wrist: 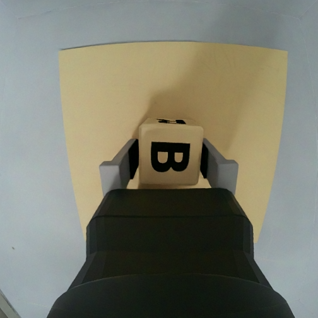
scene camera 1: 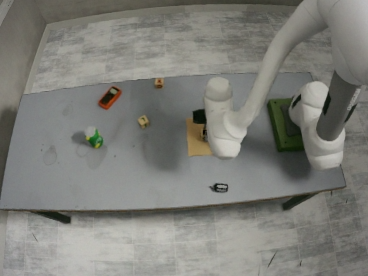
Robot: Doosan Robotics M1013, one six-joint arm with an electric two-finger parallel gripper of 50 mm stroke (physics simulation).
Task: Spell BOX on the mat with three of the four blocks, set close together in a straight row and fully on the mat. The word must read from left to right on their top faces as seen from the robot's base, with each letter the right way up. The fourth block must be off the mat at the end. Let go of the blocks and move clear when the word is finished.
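Note:
The B block (wrist: 170,159) (scene camera 1: 204,134) is on the tan mat (wrist: 105,80) (scene camera 1: 196,148). In the wrist view its B is turned sideways and its sides line up with the fingers. My gripper (wrist: 167,150) is open, one finger at each side of the B block, with thin gaps and no grip. The X block (scene camera 1: 159,83) is off the mat near the far table edge. Another block (scene camera 1: 143,121), its letter too small to read surely, lies on the table left of the mat. The O block does not show clearly; the gripper and arm hide part of the mat.
An orange multimeter (scene camera 1: 110,97) lies at the back left, a green can (scene camera 1: 94,137) is at the left, and a small black tool (scene camera 1: 220,187) lies near the front edge. A green box (scene camera 1: 278,125) is to the right, beside the arm.

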